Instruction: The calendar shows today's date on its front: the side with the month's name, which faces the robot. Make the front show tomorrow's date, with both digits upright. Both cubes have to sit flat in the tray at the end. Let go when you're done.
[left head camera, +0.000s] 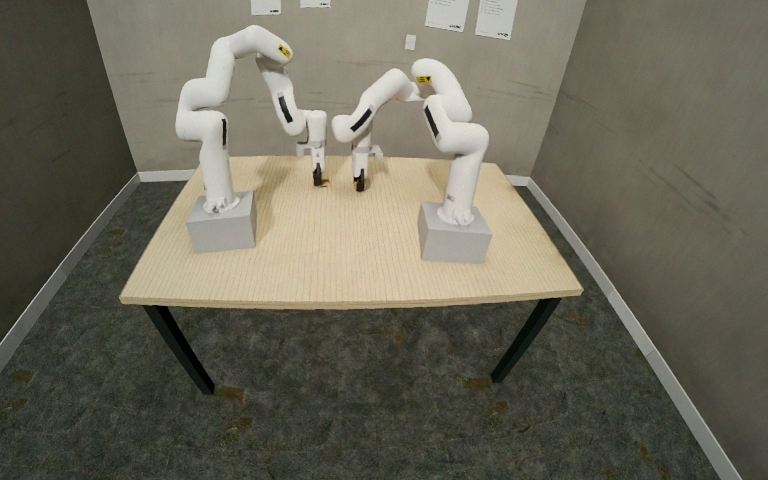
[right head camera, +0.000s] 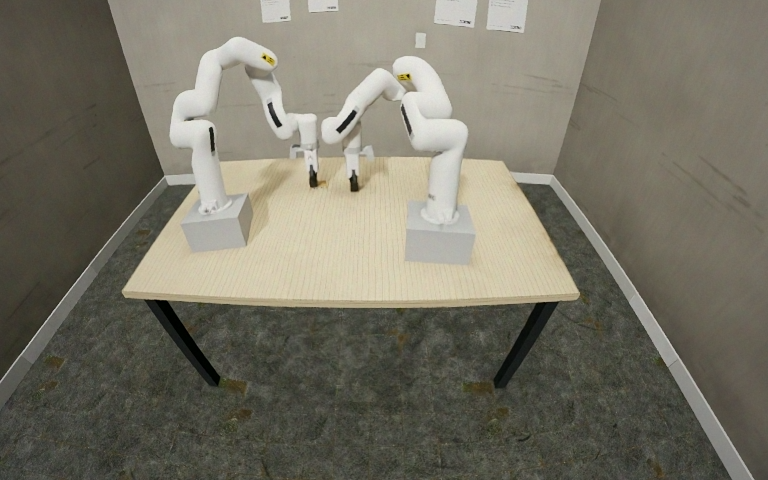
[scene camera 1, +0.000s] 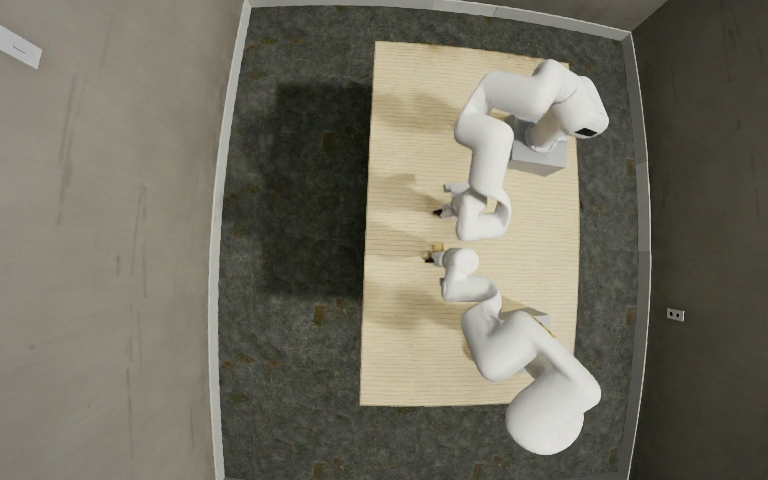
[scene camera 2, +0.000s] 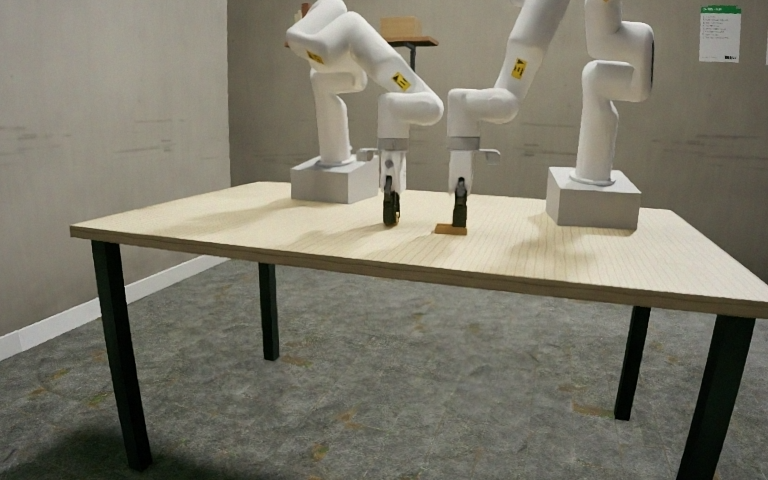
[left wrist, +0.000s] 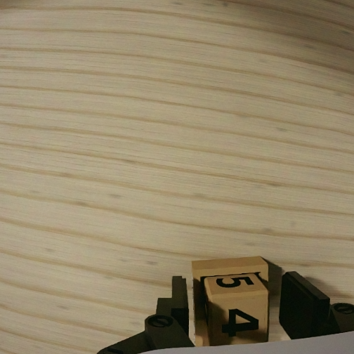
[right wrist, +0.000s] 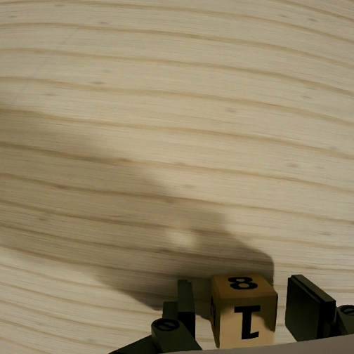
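Pixels of known places: left gripper, between the fingertips: (left head camera: 317, 181) (right head camera: 313, 183) (scene camera 2: 459, 224); right gripper, between the fingertips: (left head camera: 358, 186) (right head camera: 353, 187) (scene camera 2: 391, 220); left arm's base, origin of its link: (left head camera: 221, 204) (right head camera: 215, 207) (scene camera 2: 592, 179); right arm's base, origin of its link: (left head camera: 455, 216) (right head camera: 439, 215) (scene camera 1: 540, 137) (scene camera 2: 335, 162).
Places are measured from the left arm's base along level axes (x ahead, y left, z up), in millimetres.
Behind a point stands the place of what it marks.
Observation:
The wooden calendar tray (left wrist: 229, 264) (scene camera 2: 447, 229) @(z -103, x 311, y -351 mm) (scene camera 1: 437, 247) @(z -104, x 297, y -367 mm) lies on the table. In the left wrist view one cube (left wrist: 215, 327) sits in it, a sideways 4 on top and a 5 on an adjoining side. My left gripper (left wrist: 233, 299) (scene camera 2: 459, 222) @(z -94, x 287, y -327 mm) (left head camera: 317, 181) @(z -94, x 287, y -327 mm) is open around this cube, with gaps on both sides. The other cube (right wrist: 227, 325) has a 1 on top and an 8 on an adjoining side. It is apart from the tray, between the fingers of my right gripper (right wrist: 240, 307) (scene camera 2: 390, 221) @(z -103, x 252, y -498 mm) (left head camera: 360, 185) @(z -103, x 252, y -498 mm), open with gaps on both sides. The month's name is hidden.
The two grippers are low over the wooden table (left head camera: 339, 243) @(z -115, x -86, y -399 mm) (scene camera 2: 226, 226) @(z -114, x 405, y -868 mm), side by side and close together. The grey base blocks of the left arm (left head camera: 223, 229) @(z -25, x -102, y -23 mm) and the right arm (left head camera: 454, 240) @(z -19, x -201, y -746 mm) stand on the table.

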